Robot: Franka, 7 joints.
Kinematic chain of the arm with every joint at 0, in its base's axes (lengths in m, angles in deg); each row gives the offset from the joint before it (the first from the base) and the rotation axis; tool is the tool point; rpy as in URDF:
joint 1: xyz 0 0 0.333 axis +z
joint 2: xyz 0 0 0 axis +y
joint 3: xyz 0 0 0.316 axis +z
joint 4: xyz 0.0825 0 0 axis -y
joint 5: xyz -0.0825 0 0.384 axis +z
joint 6: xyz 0 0 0 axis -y
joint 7: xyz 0.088 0 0 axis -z
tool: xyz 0 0 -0.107 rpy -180 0 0
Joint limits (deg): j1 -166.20..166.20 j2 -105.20..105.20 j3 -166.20..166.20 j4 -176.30..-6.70 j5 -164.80..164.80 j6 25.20..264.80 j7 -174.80..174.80
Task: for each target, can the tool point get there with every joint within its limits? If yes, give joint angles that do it. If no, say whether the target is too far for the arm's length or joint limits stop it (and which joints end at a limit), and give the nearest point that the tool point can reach.
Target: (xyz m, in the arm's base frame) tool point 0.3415 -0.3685 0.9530
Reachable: yes | joints 120.40 -50.35 -5.10 -32.94 45.94 209.77 126.79
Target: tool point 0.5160 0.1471 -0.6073
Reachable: no: too far | nearest point 0.4306 0.1228 -0.3347 | short by 0.287 m
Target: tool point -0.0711 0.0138 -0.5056
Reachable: no: joint limits stop it (at a limit: joint 1, joint 2) | nearest point -0.1221 0.0271 -0.3366 | short by 0.177 m
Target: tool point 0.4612 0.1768 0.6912
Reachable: yes | joints -25.79 8.34 47.29 -69.16 15.18 49.10 -128.14
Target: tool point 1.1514 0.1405 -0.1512
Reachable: no: too far | nearest point 0.7859 0.0959 0.0025 | short by 0.399 m
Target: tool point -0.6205 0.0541 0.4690
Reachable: yes | joints 50.14 -68.30 77.04 -84.09 -116.73 216.04 -112.71
